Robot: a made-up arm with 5 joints.
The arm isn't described. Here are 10 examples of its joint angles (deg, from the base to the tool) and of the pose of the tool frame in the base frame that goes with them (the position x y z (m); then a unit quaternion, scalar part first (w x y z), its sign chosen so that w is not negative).
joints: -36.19 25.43 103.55 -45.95 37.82
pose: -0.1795 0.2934 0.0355 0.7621 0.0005 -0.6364 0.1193
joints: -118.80 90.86 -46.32 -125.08 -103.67
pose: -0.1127 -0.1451 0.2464 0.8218 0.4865 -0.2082 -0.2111
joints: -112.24 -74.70 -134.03 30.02 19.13
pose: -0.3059 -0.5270 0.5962 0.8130 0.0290 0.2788 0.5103
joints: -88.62 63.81 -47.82 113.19 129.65
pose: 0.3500 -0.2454 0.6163 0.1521 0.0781 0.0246 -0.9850
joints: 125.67 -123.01 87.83 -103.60 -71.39
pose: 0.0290 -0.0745 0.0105 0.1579 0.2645 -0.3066 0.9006
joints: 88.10 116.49 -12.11 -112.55 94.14
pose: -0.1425 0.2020 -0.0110 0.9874 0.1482 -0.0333 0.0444
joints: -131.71 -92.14 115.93 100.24 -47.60
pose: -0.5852 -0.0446 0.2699 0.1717 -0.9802 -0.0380 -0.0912
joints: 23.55 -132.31 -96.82 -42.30 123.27
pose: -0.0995 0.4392 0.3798 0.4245 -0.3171 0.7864 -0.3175
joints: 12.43 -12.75 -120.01 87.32 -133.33
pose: -0.0864 0.7346 0.2772 0.5173 0.5755 -0.5378 -0.3346
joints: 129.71 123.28 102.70 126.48 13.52
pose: 0.3722 0.0143 0.0736 0.1703 -0.3147 0.7324 -0.5792
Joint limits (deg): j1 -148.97..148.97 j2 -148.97..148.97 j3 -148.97..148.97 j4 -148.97..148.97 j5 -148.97..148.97
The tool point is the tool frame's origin. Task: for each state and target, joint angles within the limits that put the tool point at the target. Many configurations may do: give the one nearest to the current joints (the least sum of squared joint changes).
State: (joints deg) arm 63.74 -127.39 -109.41 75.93 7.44
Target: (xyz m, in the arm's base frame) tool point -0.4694 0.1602 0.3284
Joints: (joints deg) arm 84.32 -144.53 -106.15 101.06 1.40
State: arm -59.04 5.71 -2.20 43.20 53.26
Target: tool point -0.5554 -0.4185 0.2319
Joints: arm -101.59 -31.25 -23.32 17.26 57.55
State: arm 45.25 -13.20 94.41 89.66 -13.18
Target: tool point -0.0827 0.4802 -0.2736
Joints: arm 50.71 17.05 98.81 130.94 -22.52
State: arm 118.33 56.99 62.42 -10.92 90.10
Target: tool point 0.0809 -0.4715 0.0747
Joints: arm 114.53 76.42 102.91 14.01 89.13
